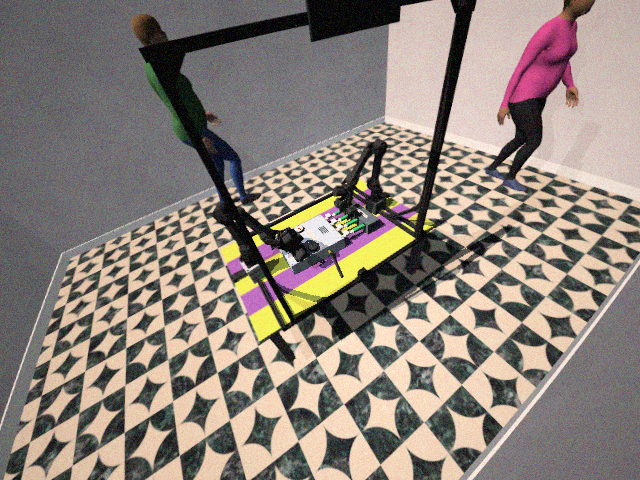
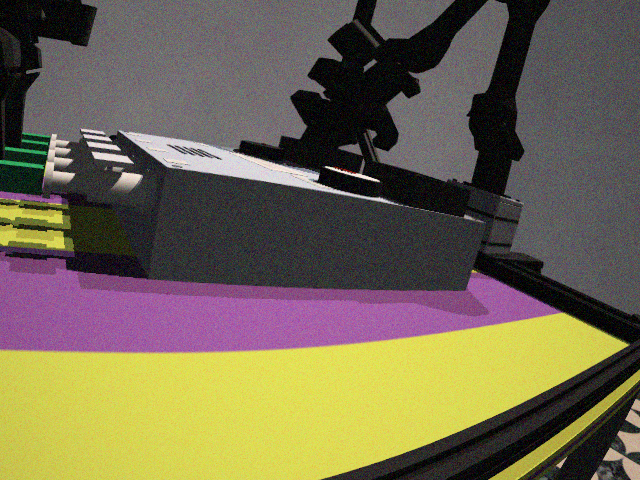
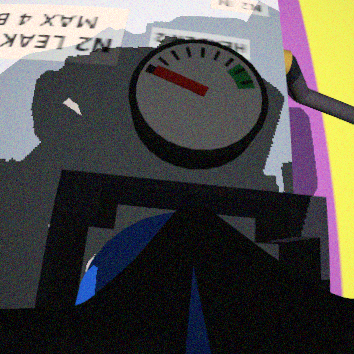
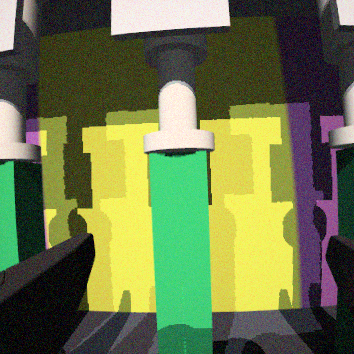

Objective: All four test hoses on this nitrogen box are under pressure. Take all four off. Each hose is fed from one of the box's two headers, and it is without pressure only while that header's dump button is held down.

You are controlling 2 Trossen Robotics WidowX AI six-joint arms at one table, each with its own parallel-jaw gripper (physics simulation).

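Where they show: left gripper, fingertip midpoint: (image 1: 305, 250) (image 2: 296, 153) (image 3: 190, 216); right gripper, fingertip midpoint: (image 1: 343, 216) (image 4: 212, 246); left arm's base at its link origin: (image 1: 251, 262) (image 2: 487, 191); right arm's base at its link origin: (image 1: 375, 198).
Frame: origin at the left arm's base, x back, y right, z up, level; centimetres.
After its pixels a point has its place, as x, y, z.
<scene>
The nitrogen box (image 1: 321, 231) {-44.7, 7.2, -3.1} (image 2: 310, 237) {-42.2, -7.9, -6.9} lies on the striped table. My left gripper (image 3: 190, 216) {-27.8, 13.7, -2.0} is shut and empty, pointing down into a black guard frame (image 3: 150, 184) {-28.5, 12.4, -0.1} over a blue button (image 3: 122, 245) {-26.9, 11.3, -2.3}; its fingertips hide the contact. The header 2 gauge (image 3: 200, 120) {-31.4, 14.3, -1.7} has its red needle at the black mark, away from the green band. My right gripper (image 4: 212, 246) {-65.2, 5.1, -5.7} is open, its fingers on either side of a green hose (image 4: 181, 240) {-64.6, 6.1, -4.7} with a gap to each. That hose's pale collar (image 4: 178, 141) {-61.4, 5.6, -4.4} sits below its white fitting block (image 4: 170, 16) {-57.7, 5.0, -3.4}. Neighbouring hoses (image 4: 7, 215) {-62.7, 12.3, -4.7} (image 4: 347, 200) {-64.6, -0.2, -5.8} show partly.
A dark grey block (image 1: 370, 223) {-70.0, 24.3, -3.2} stands at the hoses' far ends. A dark bent pipe (image 3: 327, 106) {-37.4, 26.9, -10.0} sticks out beside the box. A black frame (image 1: 439, 129) {-84.2, 47.6, 52.4} rises around the table. A person in green (image 1: 188, 108) and one in pink (image 1: 545, 67) are beyond it.
</scene>
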